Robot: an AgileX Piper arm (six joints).
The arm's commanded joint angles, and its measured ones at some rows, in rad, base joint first. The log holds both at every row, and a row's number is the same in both.
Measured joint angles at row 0:
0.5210, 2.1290, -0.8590, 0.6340, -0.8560, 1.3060
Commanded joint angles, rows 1 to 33:
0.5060, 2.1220, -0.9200, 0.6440, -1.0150, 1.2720
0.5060, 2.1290, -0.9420, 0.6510, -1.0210, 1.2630
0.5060, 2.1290, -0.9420, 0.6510, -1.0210, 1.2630
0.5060, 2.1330, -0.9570, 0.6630, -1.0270, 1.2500
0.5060, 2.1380, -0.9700, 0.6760, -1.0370, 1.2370
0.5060, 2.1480, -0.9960, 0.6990, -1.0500, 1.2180
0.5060, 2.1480, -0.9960, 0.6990, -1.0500, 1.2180
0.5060, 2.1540, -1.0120, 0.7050, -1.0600, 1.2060
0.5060, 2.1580, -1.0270, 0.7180, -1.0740, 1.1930
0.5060, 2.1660, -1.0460, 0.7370, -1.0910, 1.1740
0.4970, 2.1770, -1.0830, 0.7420, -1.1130, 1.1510
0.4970, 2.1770, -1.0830, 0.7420, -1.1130, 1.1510
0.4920, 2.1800, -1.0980, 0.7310, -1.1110, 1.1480
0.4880, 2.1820, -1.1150, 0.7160, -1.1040, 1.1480
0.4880, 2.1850, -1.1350, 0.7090, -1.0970, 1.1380
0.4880, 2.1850, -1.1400, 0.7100, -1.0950, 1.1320
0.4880, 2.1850, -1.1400, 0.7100, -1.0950, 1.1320
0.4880, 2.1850, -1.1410, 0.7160, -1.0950, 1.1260
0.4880, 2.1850, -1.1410, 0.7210, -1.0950, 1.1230
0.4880, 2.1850, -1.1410, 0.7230, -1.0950, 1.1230
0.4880, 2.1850, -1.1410, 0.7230, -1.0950, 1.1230
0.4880, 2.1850, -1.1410, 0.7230, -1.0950, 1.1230
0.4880, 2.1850, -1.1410, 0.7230, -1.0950, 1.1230
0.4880, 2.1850, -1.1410, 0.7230, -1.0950, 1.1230
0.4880, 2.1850, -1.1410, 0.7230, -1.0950, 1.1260
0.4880, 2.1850, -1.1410, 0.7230, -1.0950, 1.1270
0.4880, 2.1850, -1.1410, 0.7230, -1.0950, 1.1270
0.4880, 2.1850, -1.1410, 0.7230, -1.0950, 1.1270
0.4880, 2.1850, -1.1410, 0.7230, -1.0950, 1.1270
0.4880, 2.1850, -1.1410, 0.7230, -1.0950, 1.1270
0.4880, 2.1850, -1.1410, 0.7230, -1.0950, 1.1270
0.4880, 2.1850, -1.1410, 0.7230, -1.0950, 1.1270
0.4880, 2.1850, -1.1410, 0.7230, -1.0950, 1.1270
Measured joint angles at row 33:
0.5530, 2.1810, -1.0120, 0.9120, -0.7680, 1.1240
